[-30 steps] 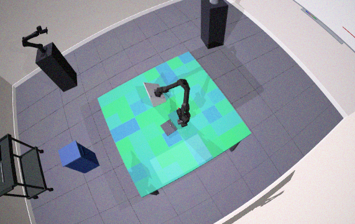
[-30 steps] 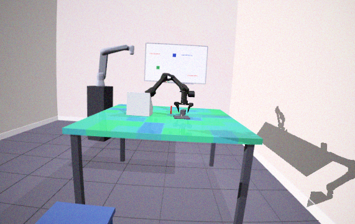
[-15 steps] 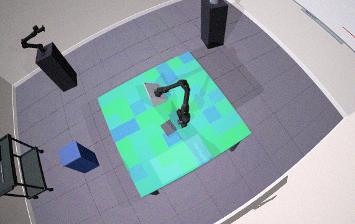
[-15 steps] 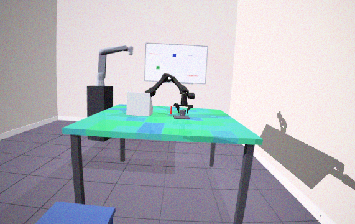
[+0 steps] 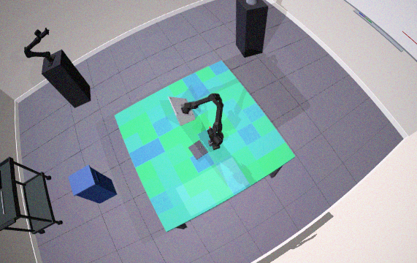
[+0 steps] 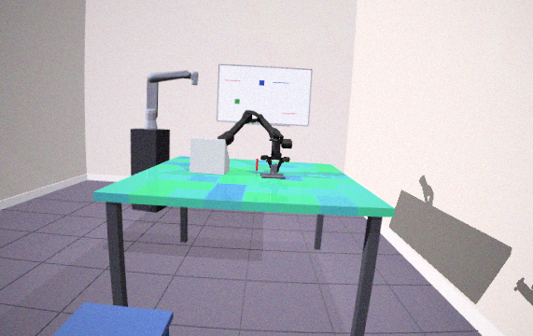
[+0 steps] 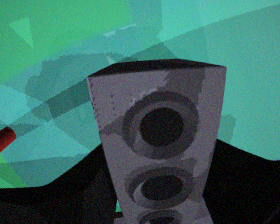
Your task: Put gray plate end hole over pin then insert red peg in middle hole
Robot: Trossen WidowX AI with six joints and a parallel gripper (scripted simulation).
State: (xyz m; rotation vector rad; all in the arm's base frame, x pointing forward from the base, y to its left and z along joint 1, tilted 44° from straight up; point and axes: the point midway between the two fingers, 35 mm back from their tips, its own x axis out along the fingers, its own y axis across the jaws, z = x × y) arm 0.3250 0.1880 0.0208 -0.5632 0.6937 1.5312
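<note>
The red peg is 12 cm behind my gripper tip, 1 cm to the left of it and 3 cm above it. From my gripper tip the other things lie so: gray plate (3 cm above).
</note>
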